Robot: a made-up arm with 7 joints. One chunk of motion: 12 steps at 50 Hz.
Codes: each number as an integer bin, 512 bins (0 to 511) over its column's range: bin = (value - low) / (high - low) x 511, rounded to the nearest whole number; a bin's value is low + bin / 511 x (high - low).
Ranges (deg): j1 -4..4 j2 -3..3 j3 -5..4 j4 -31..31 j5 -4..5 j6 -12..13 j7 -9..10
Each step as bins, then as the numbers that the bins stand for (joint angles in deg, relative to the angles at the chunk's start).
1 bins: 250 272 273 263 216 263 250
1 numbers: -0.09 0.19 -0.19 0.91 -0.20 0.87 0.30
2 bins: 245 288 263 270 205 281 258
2 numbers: -0.16 0.38 -0.37 1.76 -0.39 1.75 0.59
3 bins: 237 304 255 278 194 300 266
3 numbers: -0.29 0.57 -0.51 2.73 -0.58 2.68 0.89
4 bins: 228 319 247 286 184 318 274
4 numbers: -0.43 0.75 -0.65 3.70 -0.76 3.56 1.19
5 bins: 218 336 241 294 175 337 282
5 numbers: -0.59 0.95 -0.76 4.67 -0.92 4.49 1.49
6 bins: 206 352 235 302 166 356 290
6 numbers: -0.77 1.13 -0.86 5.64 -1.08 5.42 1.78
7 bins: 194 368 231 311 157 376 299
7 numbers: -0.96 1.32 -0.93 6.73 -1.23 6.40 2.12
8 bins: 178 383 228 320 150 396 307
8 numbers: -1.21 1.50 -0.98 7.83 -1.36 7.37 2.41
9 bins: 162 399 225 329 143 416 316
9 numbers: -1.46 1.68 -1.04 8.92 -1.48 8.35 2.75
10 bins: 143 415 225 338 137 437 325
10 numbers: -1.76 1.87 -1.04 10.01 -1.59 9.38 3.08
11 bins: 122 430 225 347 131 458 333
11 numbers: -2.09 2.05 -1.04 11.10 -1.69 10.41 3.38
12 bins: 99 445 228 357 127 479 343
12 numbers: -2.45 2.23 -0.98 12.32 -1.76 11.43 3.75
